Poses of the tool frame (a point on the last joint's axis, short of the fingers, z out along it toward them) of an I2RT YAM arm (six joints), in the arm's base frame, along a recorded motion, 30 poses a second.
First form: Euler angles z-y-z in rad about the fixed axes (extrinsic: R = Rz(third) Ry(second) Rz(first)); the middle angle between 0 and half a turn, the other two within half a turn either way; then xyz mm.
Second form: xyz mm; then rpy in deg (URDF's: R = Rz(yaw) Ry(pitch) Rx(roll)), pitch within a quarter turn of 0, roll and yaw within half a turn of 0. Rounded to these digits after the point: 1 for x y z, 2 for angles.
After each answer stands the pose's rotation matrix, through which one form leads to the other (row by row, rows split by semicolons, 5 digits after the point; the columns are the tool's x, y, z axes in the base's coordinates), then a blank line. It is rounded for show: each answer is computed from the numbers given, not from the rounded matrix.
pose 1, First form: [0.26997 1.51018 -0.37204 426.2 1.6 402.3]
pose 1, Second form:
[426.2 1.6 402.3 77.18 74.16 56.34]
0.15134 0.33530 0.92988; 0.22723 0.90372 -0.36285; -0.96201 0.26621 0.06058

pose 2, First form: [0.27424 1.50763 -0.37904 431.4 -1.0 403.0]
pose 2, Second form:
[431.4 -1.0 403.0 76.85 73.89 55.64]
0.15666 0.34032 0.92717; 0.22911 0.90063 -0.36929; -0.96071 0.27028 0.06312

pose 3, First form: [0.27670 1.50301 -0.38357 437.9 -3.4 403.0]
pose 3, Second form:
[437.9 -3.4 403.0 76.04 73.69 54.61]
0.16266 0.34284 0.92520; 0.22895 0.89899 -0.37337; -0.95975 0.27256 0.06773

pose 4, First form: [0.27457 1.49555 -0.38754 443.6 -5.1 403.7]
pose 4, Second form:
[443.6 -5.1 403.7 74.46 73.70 52.85]
0.16946 0.34489 0.92322; 0.22368 0.89886 -0.37684; -0.95982 0.27037 0.07518

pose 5, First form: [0.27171 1.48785 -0.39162 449.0 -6.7 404.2]
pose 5, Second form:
[449.0 -6.7 404.2 72.79 73.74 51.00]
0.17621 0.34713 0.92111; 0.21760 0.89887 -0.38037; -0.96000 0.26746 0.08285

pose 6, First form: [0.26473 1.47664 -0.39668 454.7 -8.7 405.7]
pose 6, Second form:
[454.7 -8.7 405.7 70.15 73.92 48.14]
0.18479 0.35021 0.91826; 0.20627 0.89972 -0.38465; -0.96089 0.26049 0.09402

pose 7, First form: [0.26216 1.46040 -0.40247 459.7 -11.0 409.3]
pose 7, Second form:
[459.7 -11.0 409.3 66.84 73.73 44.62]
0.19942 0.35204 0.91450; 0.19678 0.89984 -0.38931; -0.95995 0.25759 0.11017

